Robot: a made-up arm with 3 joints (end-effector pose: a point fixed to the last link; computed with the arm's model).
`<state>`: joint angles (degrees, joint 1 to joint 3).
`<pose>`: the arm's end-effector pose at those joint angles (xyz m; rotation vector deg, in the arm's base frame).
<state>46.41 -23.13 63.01</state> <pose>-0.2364 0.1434 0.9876 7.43 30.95 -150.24</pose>
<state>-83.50 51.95 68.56</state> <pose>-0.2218 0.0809 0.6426 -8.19 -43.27 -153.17</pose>
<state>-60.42 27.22 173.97</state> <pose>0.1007 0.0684 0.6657 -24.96 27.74 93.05</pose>
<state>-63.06 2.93 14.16</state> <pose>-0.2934 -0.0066 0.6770 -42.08 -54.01 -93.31</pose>
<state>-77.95 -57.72 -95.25</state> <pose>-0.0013 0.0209 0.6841 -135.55 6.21 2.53</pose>
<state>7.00 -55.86 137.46</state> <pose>0.0114 0.2316 0.6222 -24.51 55.75 122.73</pose>
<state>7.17 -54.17 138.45</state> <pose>0.0145 0.2341 0.6314 -23.98 53.30 122.57</pose>
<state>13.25 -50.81 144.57</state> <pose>0.0332 0.2425 0.6907 -21.06 40.83 120.07</pose>
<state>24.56 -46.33 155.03</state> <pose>0.0619 0.2297 0.7905 -13.90 21.80 113.37</pose>
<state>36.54 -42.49 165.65</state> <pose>0.0859 0.1850 0.8786 -4.21 5.42 104.24</pose>
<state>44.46 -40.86 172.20</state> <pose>0.0979 0.1447 0.9220 2.68 -3.07 97.76</pose>
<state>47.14 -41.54 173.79</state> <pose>0.1004 0.1339 0.9317 4.22 -4.70 96.13</pose>
